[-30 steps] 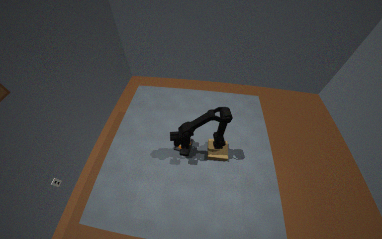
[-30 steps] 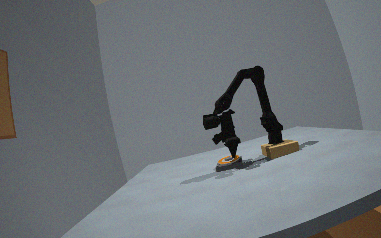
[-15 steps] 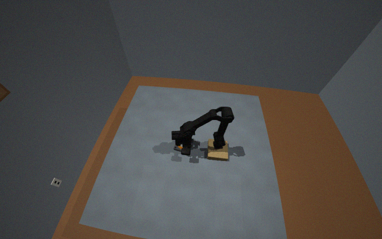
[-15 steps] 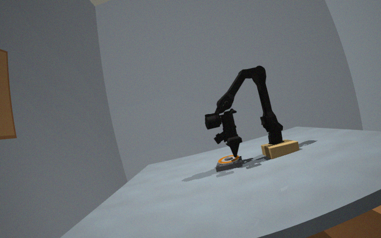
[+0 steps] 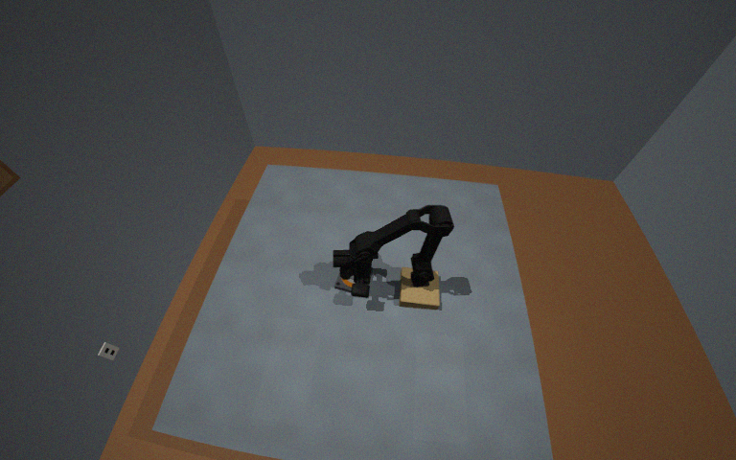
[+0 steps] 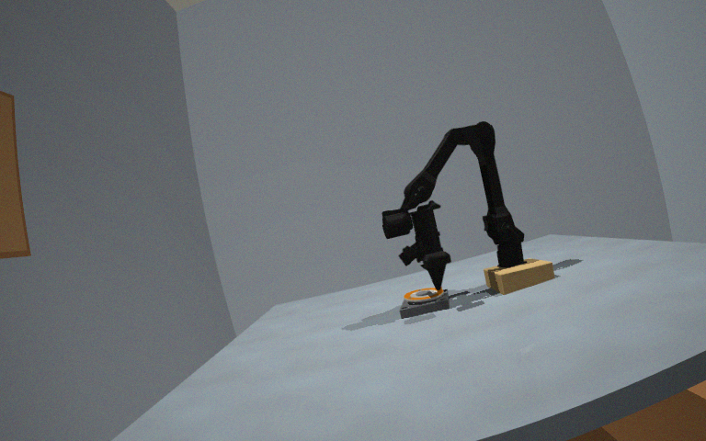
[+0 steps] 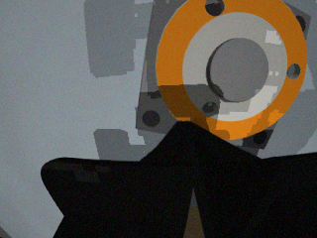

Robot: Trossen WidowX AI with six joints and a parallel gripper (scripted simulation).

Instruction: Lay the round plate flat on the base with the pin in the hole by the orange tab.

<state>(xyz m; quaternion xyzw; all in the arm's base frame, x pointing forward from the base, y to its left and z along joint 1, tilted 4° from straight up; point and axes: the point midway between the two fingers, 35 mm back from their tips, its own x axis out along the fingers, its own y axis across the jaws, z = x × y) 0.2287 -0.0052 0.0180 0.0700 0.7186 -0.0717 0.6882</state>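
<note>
Right now the round plate is 3 cm to the right of my gripper tip, 1 cm below it and 1 cm ahead of it. From my gripper tip the other things lie so: grey square base 4 cm to the right, 3 cm ahead, 2 cm below.
</note>
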